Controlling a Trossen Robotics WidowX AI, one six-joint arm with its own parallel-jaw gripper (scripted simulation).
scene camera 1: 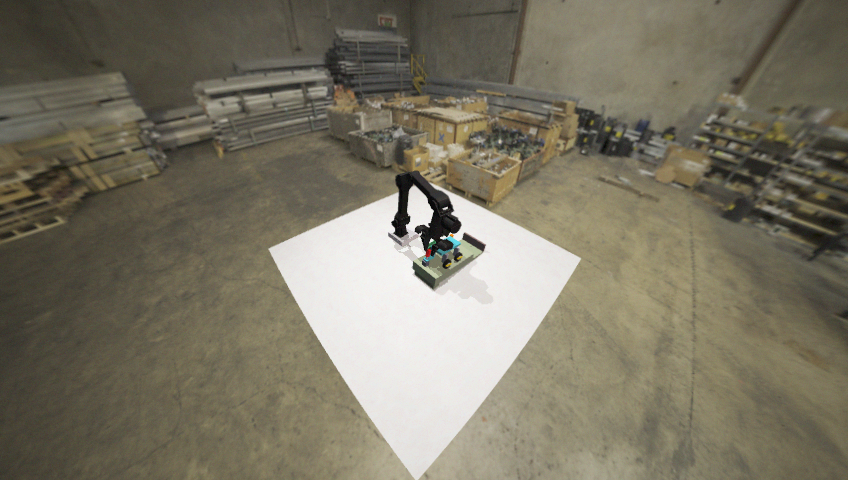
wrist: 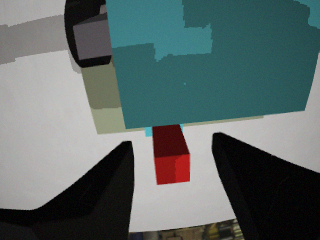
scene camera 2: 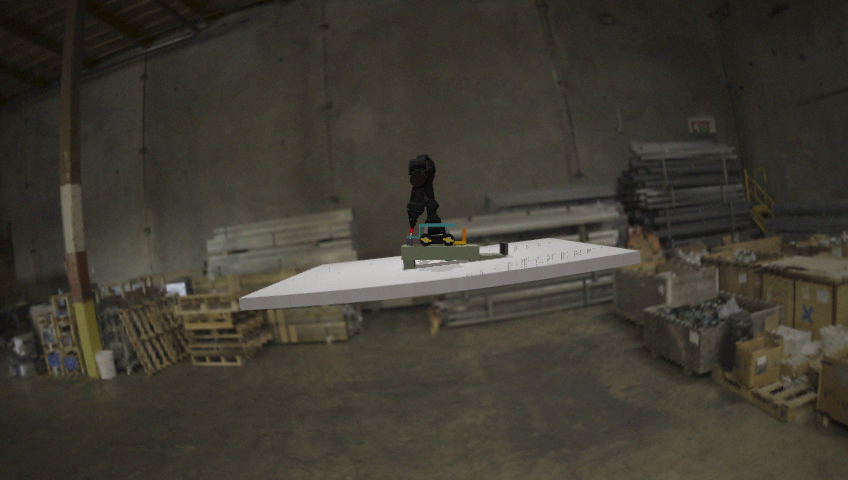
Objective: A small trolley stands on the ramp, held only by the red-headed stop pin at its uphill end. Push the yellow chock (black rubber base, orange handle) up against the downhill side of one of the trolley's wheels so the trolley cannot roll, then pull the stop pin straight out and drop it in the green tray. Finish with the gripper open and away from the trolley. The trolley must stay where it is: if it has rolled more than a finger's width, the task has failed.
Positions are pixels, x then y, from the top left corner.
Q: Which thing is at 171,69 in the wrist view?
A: A trolley.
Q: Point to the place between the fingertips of my gripper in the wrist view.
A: At 173,145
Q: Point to a red-headed stop pin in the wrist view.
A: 172,159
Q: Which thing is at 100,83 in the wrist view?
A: A grey-green ramp.
